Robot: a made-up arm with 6 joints.
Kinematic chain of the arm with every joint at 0, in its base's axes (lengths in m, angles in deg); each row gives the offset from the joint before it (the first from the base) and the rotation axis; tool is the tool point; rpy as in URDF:
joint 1: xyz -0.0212 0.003 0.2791 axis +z
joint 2: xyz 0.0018 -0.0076 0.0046 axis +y
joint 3: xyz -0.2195 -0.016 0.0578 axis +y
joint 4: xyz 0.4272 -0.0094 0.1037 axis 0.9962 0 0.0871
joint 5: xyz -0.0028 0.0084 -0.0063 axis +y
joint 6: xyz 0.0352 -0.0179 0.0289 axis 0.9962 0 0.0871
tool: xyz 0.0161 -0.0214 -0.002 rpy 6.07 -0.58 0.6
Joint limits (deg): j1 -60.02..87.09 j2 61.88..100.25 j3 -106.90..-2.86 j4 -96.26..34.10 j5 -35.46..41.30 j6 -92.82..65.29
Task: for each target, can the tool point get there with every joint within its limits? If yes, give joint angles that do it. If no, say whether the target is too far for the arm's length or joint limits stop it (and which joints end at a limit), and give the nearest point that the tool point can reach.
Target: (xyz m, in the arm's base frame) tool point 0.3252 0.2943 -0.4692
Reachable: no: too far | nearest point 0.1893 0.1801 0.0115 | short by 0.512 m
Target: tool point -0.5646 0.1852 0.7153
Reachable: no: joint limits stop it (at a limit: joint 1, joint 2, joint 4, joint 5, joint 6) | nearest point -0.0391 0.2694 0.8292 | short by 0.544 m
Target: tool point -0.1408 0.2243 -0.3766
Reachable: no: joint limits stop it (at a limit: joint 1, joint 2, joint 4) | nearest point -0.0001 0.1675 -0.0100 | short by 0.397 m
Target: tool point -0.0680 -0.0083 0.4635
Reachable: no: joint limits stop it (at a limit: joint 1, joint 2, joint 3, joint 4, joint 5, joint 6) | nearest point -0.0389 0.2738 0.1842 | short by 0.398 m
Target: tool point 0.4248 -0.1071 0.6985
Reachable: yes | joints -5.40 74.80 -85.50 -16.16 34.49 -1.32
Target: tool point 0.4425 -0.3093 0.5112
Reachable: yes | joints -33.32 93.10 -77.57 -83.66 -13.94 -4.96
